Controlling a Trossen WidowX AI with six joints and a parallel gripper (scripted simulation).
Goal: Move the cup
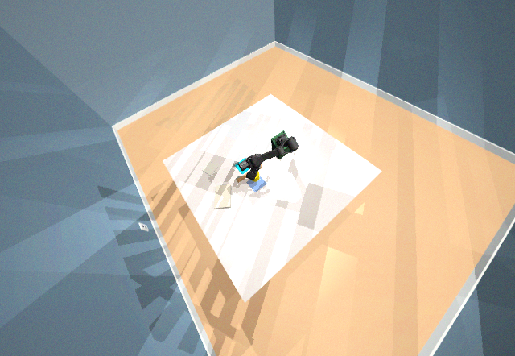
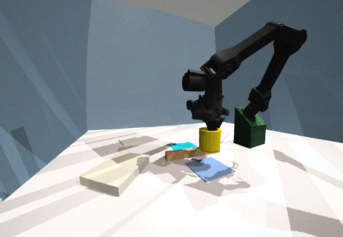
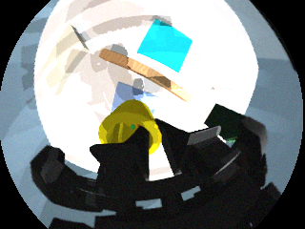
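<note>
My gripper tip is 17 cm to the left of the cyan pad, 10 cm above it and 3 cm short of it. Round my gripper tip: wooden bar 8 cm below, 7 cm to the right, 3 cm ahead; then yellow cup 2 cm to the left, 2 cm ahead; then blue pad 10 cm below, 3 cm to the left, 3 cm ahead.
</note>
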